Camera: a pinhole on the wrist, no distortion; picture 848 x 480 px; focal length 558.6 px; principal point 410.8 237.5 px. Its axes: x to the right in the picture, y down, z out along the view. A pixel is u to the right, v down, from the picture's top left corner.
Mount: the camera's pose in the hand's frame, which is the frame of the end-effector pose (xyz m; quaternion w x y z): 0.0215 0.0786 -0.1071 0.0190 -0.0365 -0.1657 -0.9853
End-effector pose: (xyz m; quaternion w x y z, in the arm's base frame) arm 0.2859 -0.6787 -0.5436 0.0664 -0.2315 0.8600 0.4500
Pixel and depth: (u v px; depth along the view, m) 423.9 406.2 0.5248
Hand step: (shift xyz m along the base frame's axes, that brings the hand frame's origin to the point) -0.1331 0.3857 -0.1997
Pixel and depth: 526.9 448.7 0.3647
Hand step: -0.0367 0.2713 -0.1119
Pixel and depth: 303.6 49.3 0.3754
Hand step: -0.2654 0.2807 0.0868
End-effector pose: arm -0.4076 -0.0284 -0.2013 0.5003 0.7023 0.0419 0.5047
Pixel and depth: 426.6 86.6 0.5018
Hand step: 0.0933 -0.3782 0.3019
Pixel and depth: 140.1 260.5 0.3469
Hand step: 0.1805 -0.1105 0.2803
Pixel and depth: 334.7 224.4 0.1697
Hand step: 0.0025 -0.0703 0.1408
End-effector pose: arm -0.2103 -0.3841 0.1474 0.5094 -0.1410 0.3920 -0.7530
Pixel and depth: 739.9 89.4 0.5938
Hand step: 0.6641 -0.0035 0.0320
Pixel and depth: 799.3 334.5 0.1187
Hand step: 0.0969 0.0209 -0.0490
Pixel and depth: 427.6 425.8 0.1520
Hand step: 0.0720 -0.0635 -0.0295
